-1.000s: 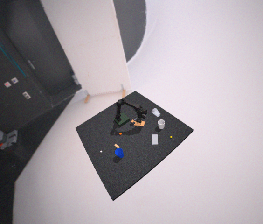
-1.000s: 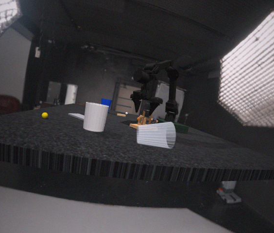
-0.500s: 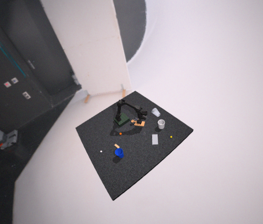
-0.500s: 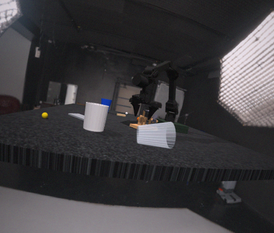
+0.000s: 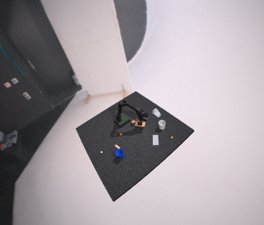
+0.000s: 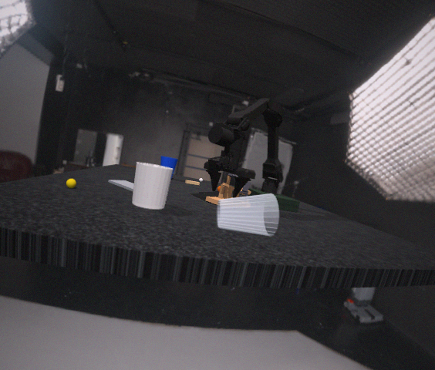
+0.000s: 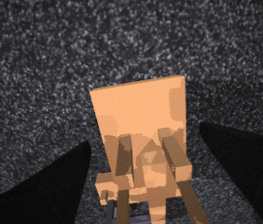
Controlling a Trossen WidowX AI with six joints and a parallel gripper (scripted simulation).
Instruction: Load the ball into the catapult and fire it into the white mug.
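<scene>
My gripper tip is 330 mm to the left of the orange ball, 40 mm past it and 20 mm above it. Also, from my gripper tip: white mug 220 mm ahead, 190 mm to the left, 10 mm below; wooden catapult 60 mm behind, 40 mm to the right, 20 mm above; grey flat plate 320 mm ahead, 30 mm below, 10 mm to the right.
</scene>
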